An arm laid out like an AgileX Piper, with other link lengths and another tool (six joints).
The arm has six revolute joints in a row. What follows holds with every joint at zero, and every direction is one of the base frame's. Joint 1 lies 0.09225 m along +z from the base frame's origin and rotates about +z. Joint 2 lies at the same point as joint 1 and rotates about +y. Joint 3 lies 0.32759 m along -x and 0.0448 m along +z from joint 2 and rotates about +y. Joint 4 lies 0.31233 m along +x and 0.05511 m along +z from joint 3 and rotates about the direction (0.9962, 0, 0.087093). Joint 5 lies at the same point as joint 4 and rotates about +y. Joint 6 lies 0.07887 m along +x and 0.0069 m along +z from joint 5 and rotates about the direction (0.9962, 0, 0.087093). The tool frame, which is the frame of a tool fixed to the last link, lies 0.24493 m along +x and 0.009 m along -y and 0.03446 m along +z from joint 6; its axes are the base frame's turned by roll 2.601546, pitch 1.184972 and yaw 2.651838 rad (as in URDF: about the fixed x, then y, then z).
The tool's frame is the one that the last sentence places.
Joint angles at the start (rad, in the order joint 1, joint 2, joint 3, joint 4, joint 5, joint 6):
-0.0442, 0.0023, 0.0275, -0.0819, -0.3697, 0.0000
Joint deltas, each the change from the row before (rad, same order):
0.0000, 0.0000, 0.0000, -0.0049, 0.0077, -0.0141
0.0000, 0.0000, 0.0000, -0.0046, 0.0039, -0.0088
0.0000, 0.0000, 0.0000, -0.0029, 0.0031, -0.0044
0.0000, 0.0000, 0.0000, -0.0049, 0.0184, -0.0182
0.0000, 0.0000, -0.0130, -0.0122, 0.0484, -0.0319
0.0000, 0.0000, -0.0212, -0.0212, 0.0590, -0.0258
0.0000, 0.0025, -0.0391, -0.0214, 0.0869, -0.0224
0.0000, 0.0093, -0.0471, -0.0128, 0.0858, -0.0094
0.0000, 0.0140, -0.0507, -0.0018, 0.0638, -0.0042
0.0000, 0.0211, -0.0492, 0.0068, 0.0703, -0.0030
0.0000, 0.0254, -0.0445, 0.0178, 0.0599, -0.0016
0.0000, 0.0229, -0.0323, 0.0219, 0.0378, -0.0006
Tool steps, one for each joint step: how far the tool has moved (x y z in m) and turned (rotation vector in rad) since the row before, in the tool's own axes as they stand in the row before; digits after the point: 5 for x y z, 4 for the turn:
0.00220, 0.00034, 0.00111, 0.0074, 0.0079, -0.0171
0.00113, 0.00048, 0.00058, 0.0046, 0.0041, -0.0123
0.00090, 0.00025, 0.00046, 0.0025, 0.0032, -0.0067
0.00526, -0.00015, 0.00260, 0.0105, 0.0184, -0.0203
0.00612, -0.00017, 0.00417, 0.0202, 0.0355, -0.0391
0.00439, 0.00008, 0.00371, 0.0203, 0.0381, -0.0424
0.00270, -0.00195, 0.00348, 0.0231, 0.0504, -0.0383
-0.00008, -0.00368, 0.00206, 0.0165, 0.0481, -0.0175
-0.00693, -0.00414, -0.00165, 0.0095, 0.0272, -0.0024
-0.00206, -0.00392, 0.00107, 0.0044, 0.0423, 0.0064
-0.00116, -0.00262, 0.00183, -0.0039, 0.0409, 0.0162
-0.00138, -0.00085, 0.00169, -0.0094, 0.0286, 0.0191

